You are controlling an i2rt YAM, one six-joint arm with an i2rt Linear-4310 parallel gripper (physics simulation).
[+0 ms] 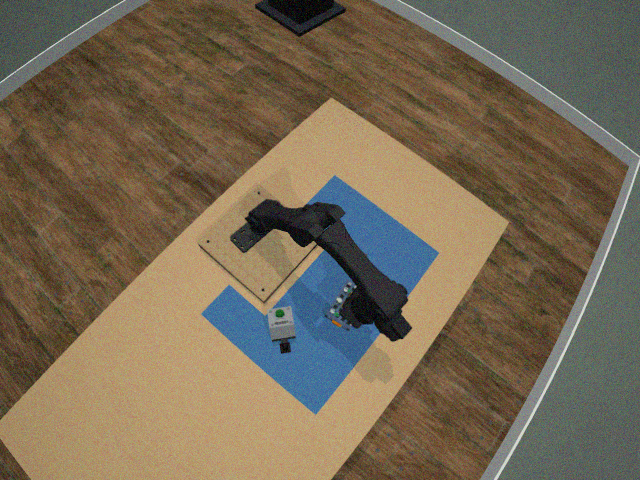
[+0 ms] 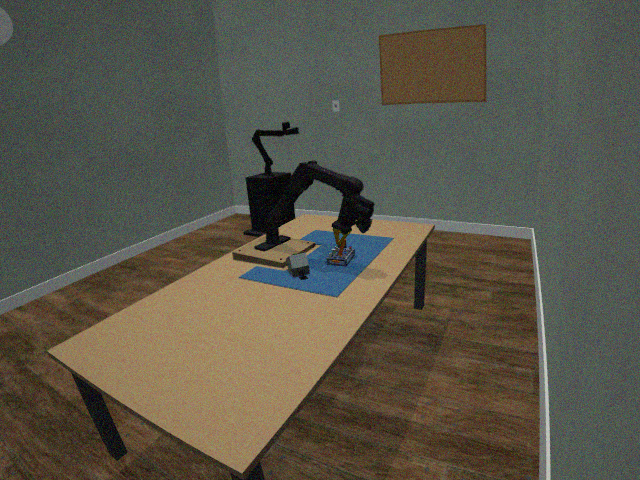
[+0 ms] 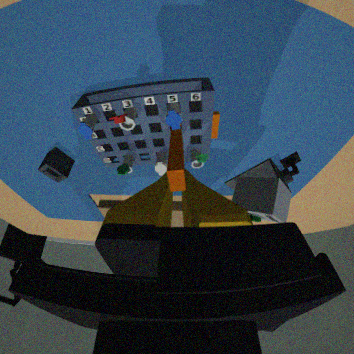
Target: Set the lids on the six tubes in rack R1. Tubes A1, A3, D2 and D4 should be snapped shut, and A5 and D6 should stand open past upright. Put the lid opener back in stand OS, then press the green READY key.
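Places are measured from the arm's base along level axes (x ahead, y left, z up), in metres.
Pixels of known places: gripper, between the fingertips: (image 1: 346,308) (image 2: 338,244) (image 3: 176,175); arm's base, origin of its link: (image 1: 260,226) (image 2: 273,243).
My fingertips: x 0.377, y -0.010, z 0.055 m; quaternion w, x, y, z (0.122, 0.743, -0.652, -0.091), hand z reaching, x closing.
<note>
Ahead of a thing's pixels: the offset from my fingertips to its top centre. "spot": to the spot under its first point. Level surfaces: height alone.
Rack R1 @[0.004 m back, 0.025 m left, 0.018 m down] (image 3: 140,88) (image 1: 338,310) (image 2: 340,256) stands on the blue mat @[0.082 m down] (image 3: 70,53), straight below my gripper. My gripper (image 3: 176,175) (image 2: 339,241) is shut on the lid opener @[0.018 m ahead, 0.003 m left, 0.028 m up] (image 3: 175,154), a brown shaft with an orange grip. The shaft's tip touches the blue lid of tube A5 @[0.028 m ahead, 0.006 m left, 0.033 m down] (image 3: 173,120). The red lid of A3 @[0.030 m ahead, 0.047 m left, 0.019 m down] (image 3: 119,119) lies beside its white rim. The green lid of D6 @[0.009 m back, 0.026 m right, 0.025 m down] (image 3: 201,158) sits beside its rim. A1 has a blue lid @[0.011 m ahead, 0.081 m left, 0.033 m down] (image 3: 85,130), D2 a green one @[spot: 0.029 m back, 0.049 m left, 0.025 m down] (image 3: 123,169), D4 a white one @[spot: 0.034 m back, 0.012 m left, 0.032 m down] (image 3: 160,169).
The small black stand OS (image 3: 56,164) (image 1: 285,347) is on the mat. The grey key box @[0.103 m back, 0.155 m right, 0.002 m up] (image 3: 263,191) (image 1: 280,326) (image 2: 298,262) stands next to it and carries the green READY key @[0.121 m back, 0.142 m right, 0.007 m down] (image 1: 279,312). The arm's base sits on a wooden plate (image 1: 269,273).
</note>
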